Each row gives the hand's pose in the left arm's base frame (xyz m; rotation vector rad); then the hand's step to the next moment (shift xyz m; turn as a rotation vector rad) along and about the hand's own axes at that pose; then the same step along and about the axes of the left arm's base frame.
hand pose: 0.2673 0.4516 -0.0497 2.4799 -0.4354 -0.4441
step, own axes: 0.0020 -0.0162 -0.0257 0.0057 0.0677 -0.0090
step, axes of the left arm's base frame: 0.0155 0.0242 0.0100 -0.0053 -0.0508 0.0457
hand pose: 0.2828 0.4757 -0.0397 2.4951 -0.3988 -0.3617
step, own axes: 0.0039 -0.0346 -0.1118 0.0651 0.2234 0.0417
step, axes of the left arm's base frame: 0.0486 0.0820 0.0680 0.0007 -0.2201 0.0864
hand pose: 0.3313 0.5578 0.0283 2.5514 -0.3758 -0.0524
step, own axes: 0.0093 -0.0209 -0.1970 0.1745 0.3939 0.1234
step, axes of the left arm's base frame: 0.0369 0.1171 0.1558 0.0528 -0.4305 0.1126
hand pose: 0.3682 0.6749 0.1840 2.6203 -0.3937 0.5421
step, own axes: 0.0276 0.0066 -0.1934 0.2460 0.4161 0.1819
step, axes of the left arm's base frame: -0.0376 0.0793 0.1747 0.1262 -0.4902 0.1028
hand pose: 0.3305 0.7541 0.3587 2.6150 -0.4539 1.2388
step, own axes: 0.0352 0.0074 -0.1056 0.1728 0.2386 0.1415
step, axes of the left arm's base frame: -0.0570 0.0202 0.0937 0.1179 -0.2987 0.0605
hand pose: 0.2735 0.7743 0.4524 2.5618 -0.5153 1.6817
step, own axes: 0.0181 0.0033 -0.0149 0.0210 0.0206 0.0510
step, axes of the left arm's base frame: -0.0077 -0.0046 0.0219 0.0467 -0.0354 -0.0054
